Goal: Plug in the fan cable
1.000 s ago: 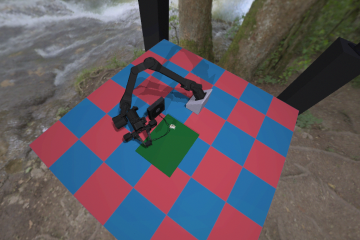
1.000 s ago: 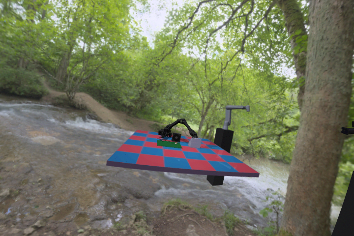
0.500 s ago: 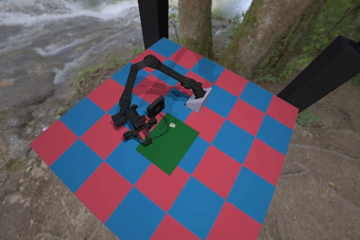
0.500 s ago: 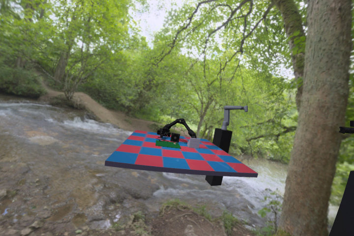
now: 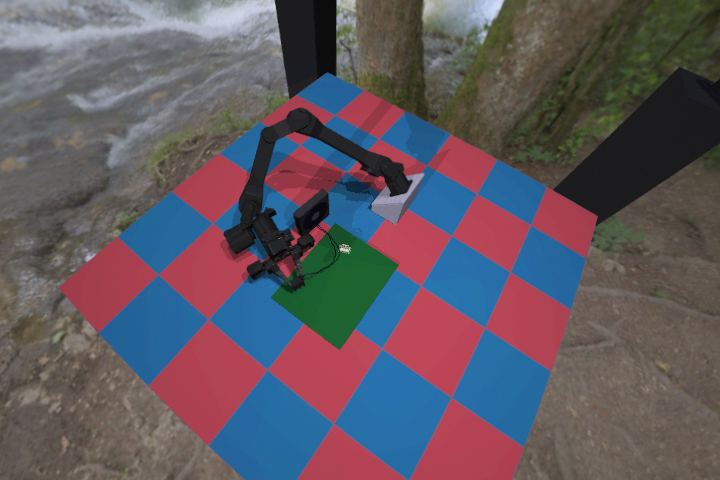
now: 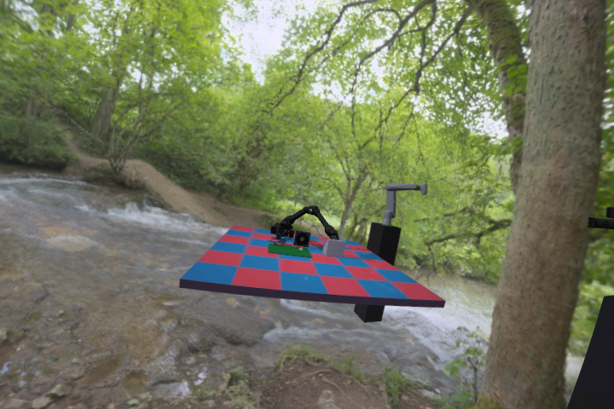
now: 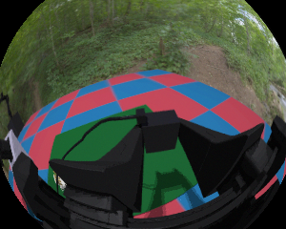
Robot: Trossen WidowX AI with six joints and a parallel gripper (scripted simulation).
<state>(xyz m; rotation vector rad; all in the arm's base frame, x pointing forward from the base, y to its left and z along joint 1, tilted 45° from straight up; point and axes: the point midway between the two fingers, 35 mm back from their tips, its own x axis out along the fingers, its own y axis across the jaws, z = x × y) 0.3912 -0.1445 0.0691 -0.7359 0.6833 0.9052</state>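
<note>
Right now my gripper tip is 100 mm above the green board, 80 mm past it and 70 mm to the right of it. Also, from my gripper tip: black fan 210 mm behind, 80 mm to the right, 30 mm below; then black plug 10 mm below; then four-pin header 180 mm behind, 90 mm below, 50 mm to the left.
</note>
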